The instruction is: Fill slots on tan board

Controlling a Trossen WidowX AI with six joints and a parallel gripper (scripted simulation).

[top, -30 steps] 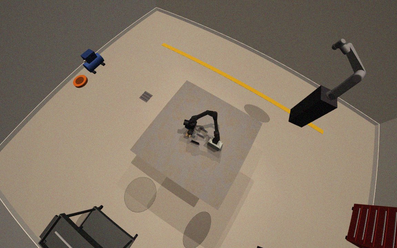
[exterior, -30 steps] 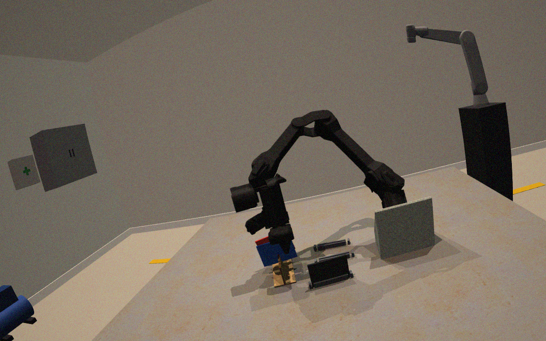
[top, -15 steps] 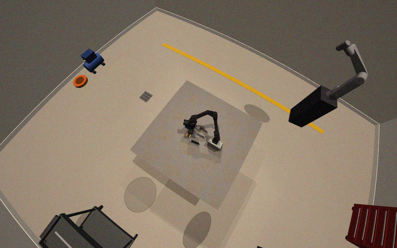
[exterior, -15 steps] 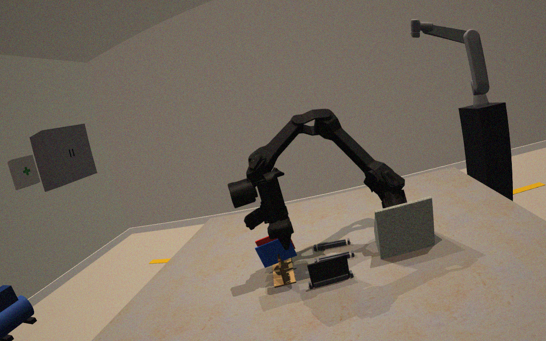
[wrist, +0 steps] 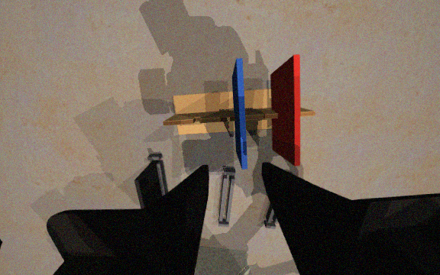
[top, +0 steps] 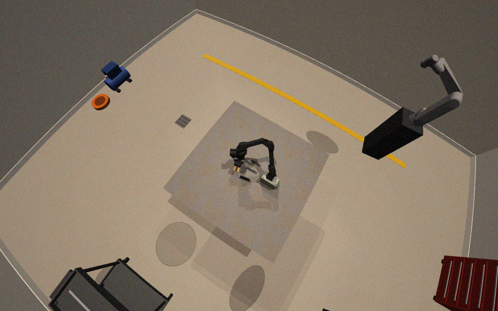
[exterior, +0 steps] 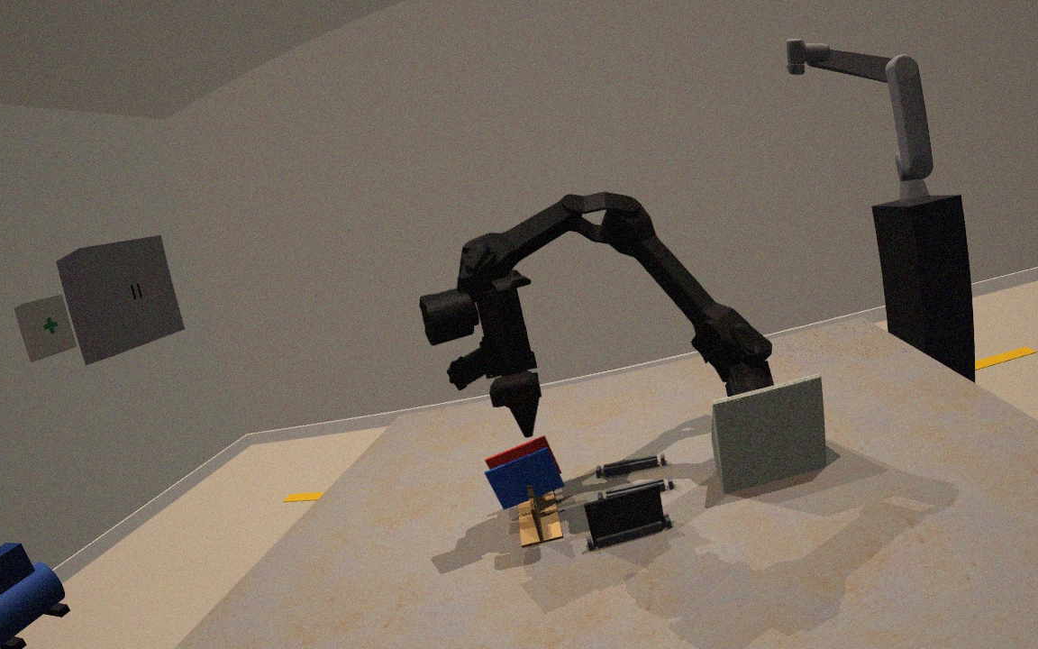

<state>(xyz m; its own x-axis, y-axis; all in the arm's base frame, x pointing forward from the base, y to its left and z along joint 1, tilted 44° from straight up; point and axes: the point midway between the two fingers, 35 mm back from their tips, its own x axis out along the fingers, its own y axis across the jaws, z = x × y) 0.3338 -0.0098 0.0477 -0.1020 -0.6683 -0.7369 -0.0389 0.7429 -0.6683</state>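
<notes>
Now: the black board 11 cm behind my gripper tip, 12 cm to the left of it and 12 cm below it. Also, from my gripper tip: tan board: 2 cm ahead, 1 cm to the right, 12 cm below; blue board: 2 cm ahead, 1 cm to the right, 9 cm below; red board: 3 cm ahead, 6 cm to the right, 9 cm below.
</notes>
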